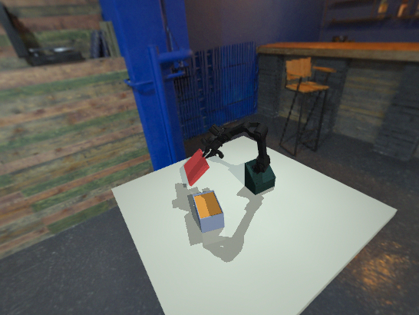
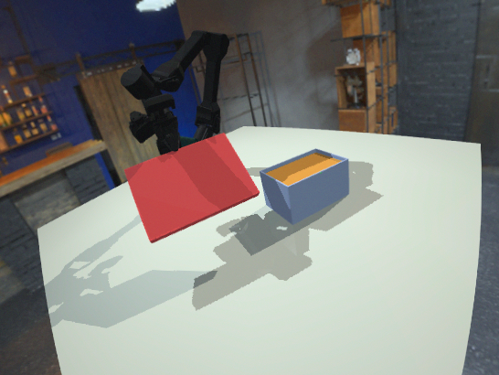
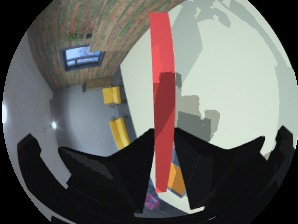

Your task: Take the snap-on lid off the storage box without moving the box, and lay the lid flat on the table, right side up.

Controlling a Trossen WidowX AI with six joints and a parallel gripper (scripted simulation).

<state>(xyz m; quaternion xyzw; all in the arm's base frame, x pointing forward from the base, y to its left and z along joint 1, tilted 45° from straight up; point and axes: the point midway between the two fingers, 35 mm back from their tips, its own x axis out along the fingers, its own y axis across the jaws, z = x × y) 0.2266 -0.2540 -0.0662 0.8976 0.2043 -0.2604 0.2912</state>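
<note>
My gripper tip is 6 cm short of the red lid, 5 cm above it and 2 cm to the left of it. The rest, counted from my gripper tip: storage box 26 cm to the left, 18 cm below, 16 cm ahead.
</note>
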